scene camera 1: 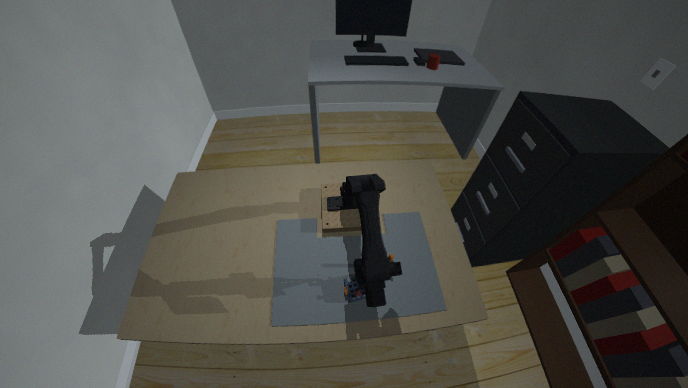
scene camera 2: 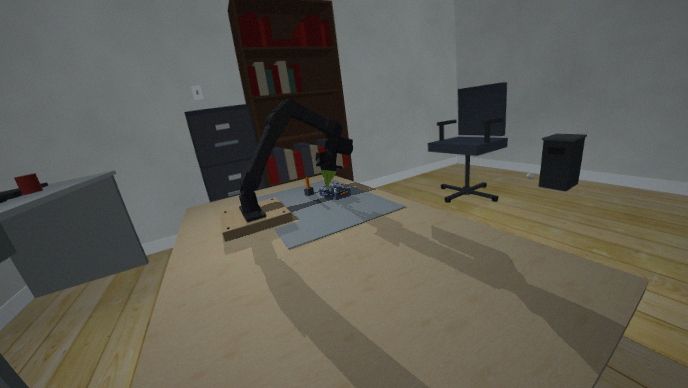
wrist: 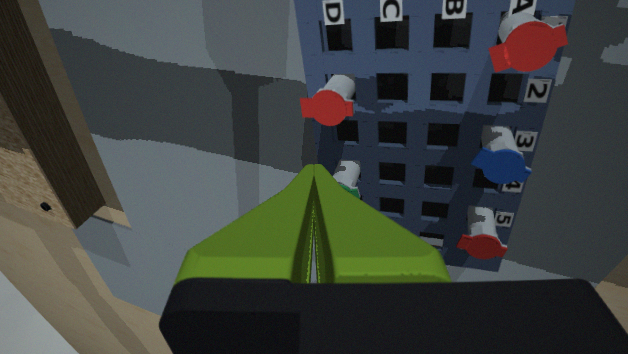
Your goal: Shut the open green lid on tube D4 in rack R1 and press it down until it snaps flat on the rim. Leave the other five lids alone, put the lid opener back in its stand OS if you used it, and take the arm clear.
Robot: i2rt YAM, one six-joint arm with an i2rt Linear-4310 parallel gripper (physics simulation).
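Pixels of known places: gripper, between the fingertips: (scene camera 2: 327,186) (wrist: 314,178); arm's base, origin of its link: (scene camera 1: 349,202) (scene camera 2: 251,212).
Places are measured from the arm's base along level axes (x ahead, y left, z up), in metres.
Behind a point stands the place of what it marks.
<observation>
Rack R1 (wrist: 420,62) @(z -0.002, x 0.371, y 0.042 m) is blue and stands on the mat. Tube D4 (wrist: 348,172) @(z 0.006, x 0.351, y -0.005 m) stands in its D column, and part of its green lid (wrist: 354,190) @(z 0.016, x 0.356, y -0.006 m) shows at the tube's upper end. The right finger hides the rest, so I cannot tell whether the lid is flat on the rim. My gripper (wrist: 314,178) @(z 0.018, x 0.340, y -0.002 m) (scene camera 2: 328,186) @(z 0.018, x 0.340, y -0.002 m) is shut and empty, its green fingertips beside tube D4 in the wrist view. The orange lid opener (scene camera 2: 307,183) @(z 0.025, x 0.293, y 0.113 m) (scene camera 1: 391,257) @(z 0.050, x 0.300, y 0.117 m) stands upright in its dark stand OS (scene camera 2: 309,191) @(z -0.012, x 0.291, y 0.101 m).
Red lids at A1 (wrist: 531,46) @(z 0.016, x 0.398, y 0.056 m), D2 (wrist: 328,107) @(z 0.016, x 0.344, y 0.029 m) and A5 (wrist: 482,246) @(z 0.016, x 0.409, y -0.020 m) and a blue lid at A3 (wrist: 502,166) @(z 0.016, x 0.403, y 0.018 m) are near the fingers. The grey mat (scene camera 1: 300,260) @(z -0.032, x 0.241, y -0.229 m) (scene camera 2: 320,227) @(z -0.032, x 0.171, y -0.267 m) lies under the rack. The arm's wooden base board (scene camera 2: 257,225) @(z -0.012, x -0.006, y -0.125 m) (scene camera 1: 340,222) @(z 0.000, x 0.098, y -0.051 m) lies beside it.
</observation>
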